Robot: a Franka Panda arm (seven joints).
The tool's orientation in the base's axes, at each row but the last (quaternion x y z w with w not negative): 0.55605 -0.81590 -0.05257 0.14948; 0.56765 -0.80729 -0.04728 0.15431; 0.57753 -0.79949 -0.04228 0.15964; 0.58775 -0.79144 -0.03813 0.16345; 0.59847 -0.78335 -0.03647 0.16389; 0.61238 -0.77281 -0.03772 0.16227; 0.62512 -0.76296 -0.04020 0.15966; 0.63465 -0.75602 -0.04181 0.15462; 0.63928 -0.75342 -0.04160 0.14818; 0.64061 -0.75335 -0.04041 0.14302; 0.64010 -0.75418 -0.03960 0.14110
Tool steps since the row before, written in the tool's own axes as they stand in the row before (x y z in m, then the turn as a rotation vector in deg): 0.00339 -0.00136 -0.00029 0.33 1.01 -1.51; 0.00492 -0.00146 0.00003 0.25 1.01 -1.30; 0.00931 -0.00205 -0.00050 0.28 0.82 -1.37; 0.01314 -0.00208 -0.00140 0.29 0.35 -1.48; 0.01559 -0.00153 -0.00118 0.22 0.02 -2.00; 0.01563 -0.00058 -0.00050 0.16 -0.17 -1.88; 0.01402 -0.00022 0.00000 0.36 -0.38 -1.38; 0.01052 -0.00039 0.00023 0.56 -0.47 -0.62; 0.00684 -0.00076 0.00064 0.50 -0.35 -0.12; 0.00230 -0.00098 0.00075 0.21 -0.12 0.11; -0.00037 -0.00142 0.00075 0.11 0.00 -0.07
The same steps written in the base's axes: 0.00016 -0.00362 0.00056 -0.56 0.20 1.75; -0.00021 -0.00510 0.00057 -0.59 0.25 1.54; -0.00061 -0.00934 0.00188 -0.41 0.17 1.56; -0.00103 -0.01284 0.00361 0.05 0.03 1.55; -0.00181 -0.01507 0.00405 0.53 0.07 1.94; -0.00239 -0.01506 0.00352 0.69 0.07 1.76; -0.00214 -0.01360 0.00265 0.70 -0.24 1.28; -0.00124 -0.01034 0.00158 0.54 -0.55 0.57; -0.00040 -0.00689 0.00036 0.30 -0.54 0.11; 0.00042 -0.00251 -0.00058 0.06 -0.24 -0.10; 0.00121 0.00002 -0.00112 0.00 -0.10 0.08
